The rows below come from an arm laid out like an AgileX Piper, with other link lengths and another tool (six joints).
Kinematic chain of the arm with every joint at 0, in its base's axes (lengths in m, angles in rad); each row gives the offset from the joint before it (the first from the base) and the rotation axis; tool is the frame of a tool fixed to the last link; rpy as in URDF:
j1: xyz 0 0 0.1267 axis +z
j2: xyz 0 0 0 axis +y
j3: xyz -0.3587 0 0.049 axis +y
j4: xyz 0.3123 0 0.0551 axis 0.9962 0 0.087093
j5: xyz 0 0 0 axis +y
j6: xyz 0.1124 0 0.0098 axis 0.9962 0 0.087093
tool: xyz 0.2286 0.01 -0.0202 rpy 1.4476 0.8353 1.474
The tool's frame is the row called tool.
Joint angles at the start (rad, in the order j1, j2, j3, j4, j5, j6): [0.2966, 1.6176, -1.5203, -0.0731, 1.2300, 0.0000]
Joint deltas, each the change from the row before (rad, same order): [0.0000, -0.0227, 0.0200, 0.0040, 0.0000, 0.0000]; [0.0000, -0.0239, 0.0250, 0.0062, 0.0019, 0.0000]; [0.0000, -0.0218, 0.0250, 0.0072, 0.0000, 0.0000]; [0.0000, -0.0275, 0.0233, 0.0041, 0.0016, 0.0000]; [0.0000, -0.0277, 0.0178, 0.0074, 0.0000, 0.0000]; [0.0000, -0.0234, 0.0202, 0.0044, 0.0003, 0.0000]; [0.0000, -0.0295, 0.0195, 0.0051, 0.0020, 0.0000]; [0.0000, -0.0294, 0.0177, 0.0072, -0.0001, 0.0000]
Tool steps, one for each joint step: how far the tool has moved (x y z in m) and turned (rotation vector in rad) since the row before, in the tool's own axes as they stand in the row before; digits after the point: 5 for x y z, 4 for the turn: [0.00529, -0.00322, -0.00469, -0.0046, 0.0005, 0.0015]; [0.00786, -0.00438, -0.00382, -0.0024, 0.0062, 0.0020]; [0.00787, -0.00383, -0.00267, -0.0030, 0.0070, 0.0022]; [0.00665, -0.00436, -0.00532, -0.0046, 0.0006, 0.0016]; [0.00527, -0.00178, -0.00666, -0.0117, -0.0028, 0.0029]; [0.00584, -0.00340, -0.00409, -0.0050, 0.0006, 0.0016]; [0.00585, -0.00324, -0.00659, -0.0088, -0.0028, 0.0021]; [0.00530, -0.00180, -0.00678, -0.0128, -0.0043, 0.0027]
